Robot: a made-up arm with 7 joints.
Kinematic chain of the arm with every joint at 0, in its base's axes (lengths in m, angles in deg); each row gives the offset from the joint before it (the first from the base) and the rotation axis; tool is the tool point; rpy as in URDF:
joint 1: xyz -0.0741 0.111 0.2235 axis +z
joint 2: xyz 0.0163 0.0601 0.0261 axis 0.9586 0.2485 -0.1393
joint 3: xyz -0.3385 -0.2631 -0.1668 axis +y
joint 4: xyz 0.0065 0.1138 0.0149 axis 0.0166 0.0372 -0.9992
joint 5: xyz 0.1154 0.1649 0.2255 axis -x
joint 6: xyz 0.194 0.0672 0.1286 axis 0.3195 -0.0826 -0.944
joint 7: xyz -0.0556 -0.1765 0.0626 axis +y
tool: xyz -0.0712 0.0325 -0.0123 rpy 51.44 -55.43 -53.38
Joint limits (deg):
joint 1: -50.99..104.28
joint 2: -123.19..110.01
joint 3: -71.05..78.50
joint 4: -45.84..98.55
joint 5: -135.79..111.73
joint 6: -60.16..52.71
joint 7: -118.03..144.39
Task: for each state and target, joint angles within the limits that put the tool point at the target. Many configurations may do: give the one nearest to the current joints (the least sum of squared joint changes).
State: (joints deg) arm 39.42 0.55 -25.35 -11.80 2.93 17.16 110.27
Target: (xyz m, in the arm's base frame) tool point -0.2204 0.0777 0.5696
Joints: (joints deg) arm 37.32 -3.48 -1.21 -11.55 -1.13 19.56 112.49
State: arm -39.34 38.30 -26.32 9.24 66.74 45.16 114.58
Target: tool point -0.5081 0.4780 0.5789
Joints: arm -22.99 32.35 -56.80 -8.35 54.54 42.40 113.50
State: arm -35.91 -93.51 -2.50 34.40 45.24 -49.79 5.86
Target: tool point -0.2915 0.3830 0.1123
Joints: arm 2.87 -109.05 -9.22 14.52 51.32 -22.01 -0.47
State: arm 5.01 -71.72 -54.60 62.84 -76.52 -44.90 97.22
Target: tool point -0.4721 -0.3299 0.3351
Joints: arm -1.77 -31.76 -59.19 75.46 -98.68 -23.85 86.82
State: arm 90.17 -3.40 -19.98 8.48 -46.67 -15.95 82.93
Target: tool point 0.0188 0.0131 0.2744
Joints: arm 74.27 9.76 -3.29 -18.87 -81.94 -6.43 76.53
